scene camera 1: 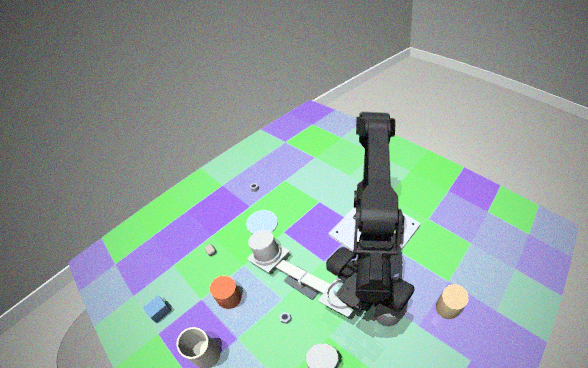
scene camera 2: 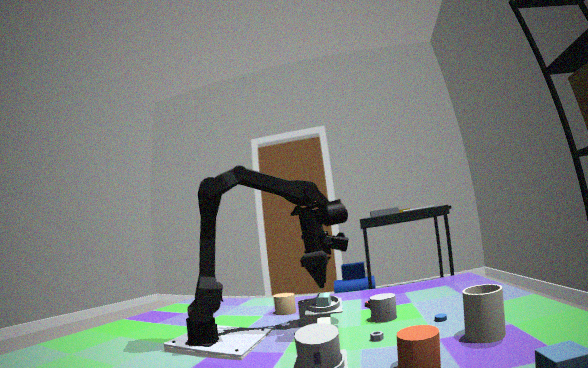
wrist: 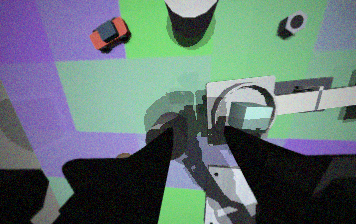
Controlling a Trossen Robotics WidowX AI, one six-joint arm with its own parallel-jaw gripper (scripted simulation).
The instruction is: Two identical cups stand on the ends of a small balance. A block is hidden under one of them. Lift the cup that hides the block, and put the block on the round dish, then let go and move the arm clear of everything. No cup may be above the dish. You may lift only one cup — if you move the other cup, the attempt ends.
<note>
I see my gripper [scene camera 1: 365,298], a grey cup [scene camera 1: 262,243], a pale teal block [wrist: 249,117], an orange cylinder [scene camera 1: 224,290] and a tan cylinder [scene camera 1: 454,298].
My gripper also shows in scene camera 2 [scene camera 2: 323,285] and in the wrist view [wrist: 198,130]. The wrist view misses the grey cup: it is out of frame. The wrist view misses the orange cylinder: it is out of frame.
</note>
